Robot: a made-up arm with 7 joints. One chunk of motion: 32 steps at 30 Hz.
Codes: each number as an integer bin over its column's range. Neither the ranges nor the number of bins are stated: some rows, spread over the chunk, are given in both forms.
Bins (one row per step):
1: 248 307 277 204 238 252
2: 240 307 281 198 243 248
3: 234 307 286 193 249 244
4: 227 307 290 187 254 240
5: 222 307 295 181 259 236
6: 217 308 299 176 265 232
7: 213 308 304 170 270 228
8: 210 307 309 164 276 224
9: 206 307 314 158 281 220
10: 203 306 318 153 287 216
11: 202 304 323 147 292 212
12: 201 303 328 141 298 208
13: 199 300 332 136 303 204
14: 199 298 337 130 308 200
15: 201 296 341 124 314 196
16: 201 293 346 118 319 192
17: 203 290 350 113 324 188
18: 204 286 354 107 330 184
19: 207 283 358 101 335 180
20: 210 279 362 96 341 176
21: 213 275 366 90 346 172
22: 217 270 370 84 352 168
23: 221 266 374 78 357 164
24: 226 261 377 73 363 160
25: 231 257 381 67 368 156
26: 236 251 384 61 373 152
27: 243 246 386 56 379 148
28: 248 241 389 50 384 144
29: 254 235 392 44 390 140
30: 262 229 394 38 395 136
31: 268 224 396 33 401 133
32: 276 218 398 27 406 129
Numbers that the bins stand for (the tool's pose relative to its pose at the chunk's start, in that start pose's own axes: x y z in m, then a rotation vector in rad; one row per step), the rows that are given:
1: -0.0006 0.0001 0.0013 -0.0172 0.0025 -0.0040
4: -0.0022 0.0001 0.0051 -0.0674 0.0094 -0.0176
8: -0.0036 0.0001 0.0107 -0.1354 0.0188 -0.0358
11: -0.0042 -0.0005 0.0148 -0.1856 0.0257 -0.0494
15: -0.0043 -0.0021 0.0201 -0.2536 0.0352 -0.0675
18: -0.0040 -0.0040 0.0239 -0.3038 0.0421 -0.0812
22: -0.0030 -0.0072 0.0286 -0.3718 0.0515 -0.0993
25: -0.0019 -0.0097 0.0318 -0.4220 0.0584 -0.1129
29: -0.0001 -0.0140 0.0351 -0.4900 0.0679 -0.1311
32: 0.0016 -0.0173 0.0368 -0.5402 0.0748 -0.1436
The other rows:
2: -0.0012 0.0001 0.0025 -0.0349 0.0046 -0.0085
3: -0.0017 0.0001 0.0040 -0.0497 0.0072 -0.0131
5: -0.0026 0.0001 0.0066 -0.0851 0.0115 -0.0221
6: -0.0030 0.0003 0.0078 -0.0999 0.0141 -0.0267
7: -0.0033 0.0003 0.0092 -0.1177 0.0162 -0.0312
9: -0.0039 0.0001 0.0122 -0.1531 0.0210 -0.0403
10: -0.0041 -0.0001 0.0133 -0.1679 0.0236 -0.0448
12: -0.0043 -0.0007 0.0163 -0.2033 0.0283 -0.0539
13: -0.0044 -0.0013 0.0175 -0.2181 0.0305 -0.0585
14: -0.0044 -0.0017 0.0189 -0.2359 0.0326 -0.0630
16: -0.0043 -0.0027 0.0216 -0.2713 0.0373 -0.0721
17: -0.0041 -0.0032 0.0227 -0.2861 0.0395 -0.0766
19: -0.0038 -0.0046 0.0251 -0.3215 0.0442 -0.0857
20: -0.0036 -0.0054 0.0263 -0.3363 0.0468 -0.0902
21: -0.0033 -0.0062 0.0274 -0.3541 0.0490 -0.0948
23: -0.0027 -0.0079 0.0298 -0.3895 0.0537 -0.1039
24: -0.0023 -0.0089 0.0307 -0.4043 0.0563 -0.1084
26: -0.0015 -0.0109 0.0327 -0.4397 0.0606 -0.1175
27: -0.0010 -0.0119 0.0333 -0.4545 0.0632 -0.1220
28: -0.0006 -0.0128 0.0342 -0.4723 0.0653 -0.1266
30: 0.0005 -0.0152 0.0357 -0.5077 0.0701 -0.1356
31: 0.0010 -0.0162 0.0362 -0.5225 0.0726 -0.1390

